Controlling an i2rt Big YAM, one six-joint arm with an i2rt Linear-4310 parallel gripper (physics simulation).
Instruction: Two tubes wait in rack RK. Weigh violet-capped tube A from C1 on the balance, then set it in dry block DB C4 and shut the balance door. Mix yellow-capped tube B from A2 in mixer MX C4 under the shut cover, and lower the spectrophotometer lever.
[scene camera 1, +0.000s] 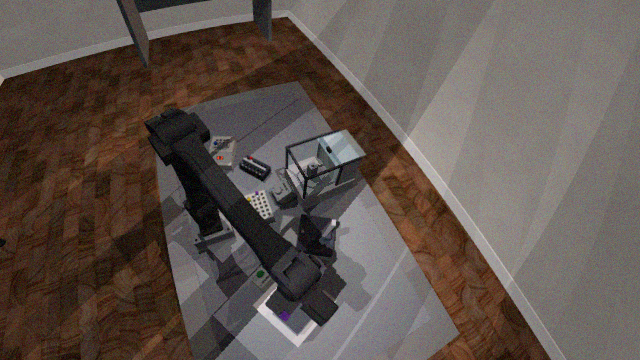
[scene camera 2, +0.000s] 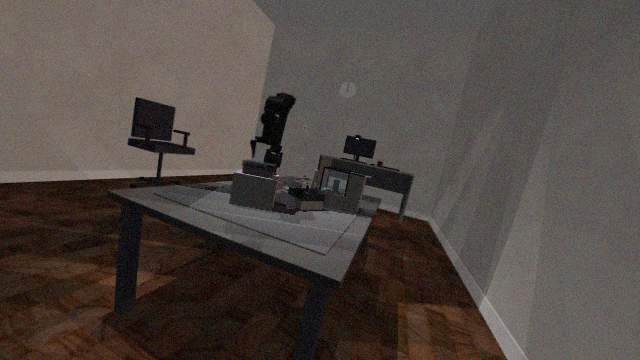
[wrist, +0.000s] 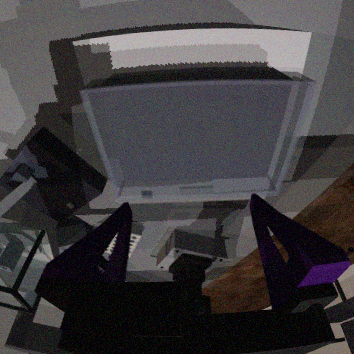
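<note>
My gripper is open and empty, close above a white box with a large translucent cover, probably the mixer; whether the cover is fully shut is unclear. The white rack stands behind the forearm, with a violet cap and a yellow cap at its far end. The glass balance stands at the right; its door's state is unclear. A dark angular device, probably the spectrophotometer, stands between balance and mixer. A white block with an orange display, probably the dry block, is behind.
A green button is beside the covered box. A black strip rack with a red spot and a small grey device stand between the white block and the balance. The arm's long dark link crosses over the table, hiding part of it.
</note>
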